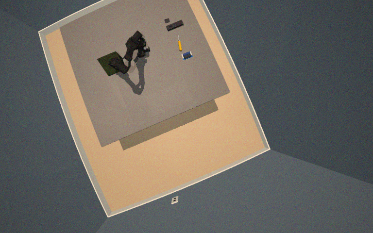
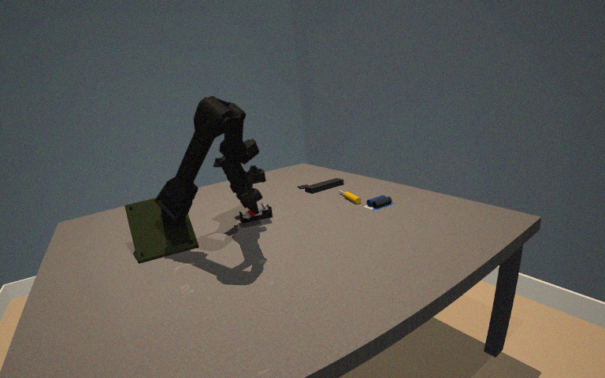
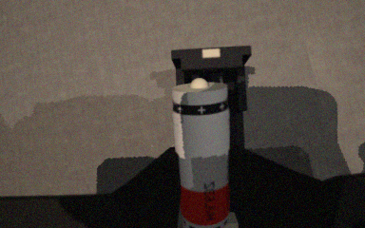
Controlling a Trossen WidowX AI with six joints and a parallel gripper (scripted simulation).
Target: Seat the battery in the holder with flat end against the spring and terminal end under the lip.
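Now: gripper tip 10 mm below the battery. Round my gripper tip: yellow-handled tool 330 mm ahead, 30 mm to the right, 10 mm below; then long black bar 340 mm ahead, 150 mm to the left.
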